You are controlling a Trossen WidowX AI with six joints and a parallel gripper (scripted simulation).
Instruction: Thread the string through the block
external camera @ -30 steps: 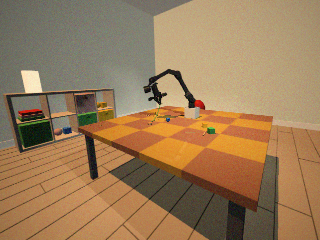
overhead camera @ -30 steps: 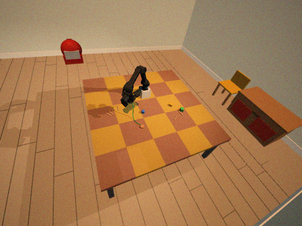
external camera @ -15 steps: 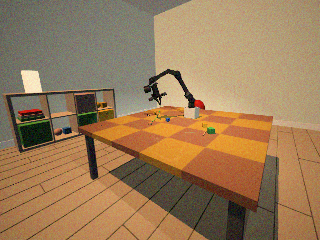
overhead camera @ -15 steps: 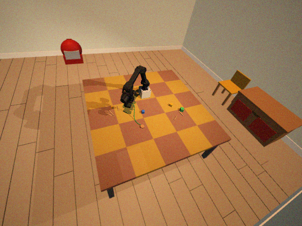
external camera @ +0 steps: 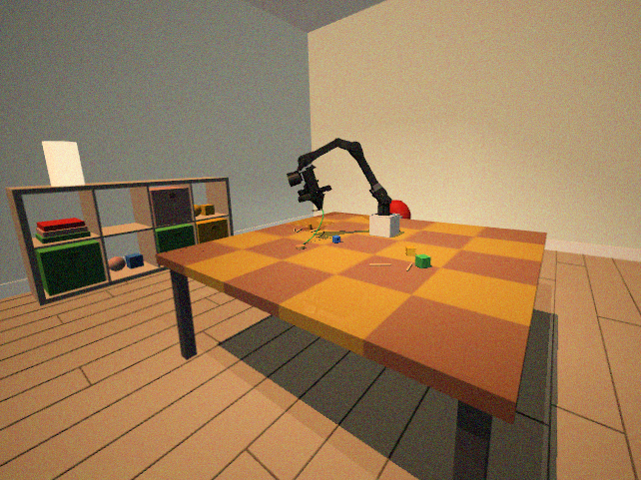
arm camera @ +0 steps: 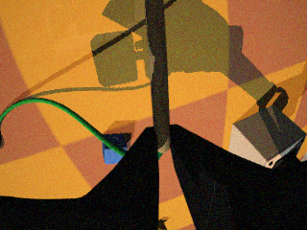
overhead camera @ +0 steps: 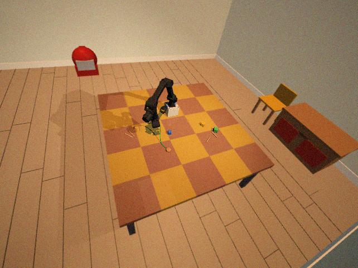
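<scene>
My gripper tip is 2 cm to the left of the thin wooden stick. From my gripper tip the other things lie so: round wooden button: 21 cm ahead, 7 cm to the left, 13 cm below; then blue cube: 3 cm ahead, 13 cm to the left, 12 cm below; then yellow cube: 1 cm behind, 48 cm to the left, 12 cm below.
</scene>
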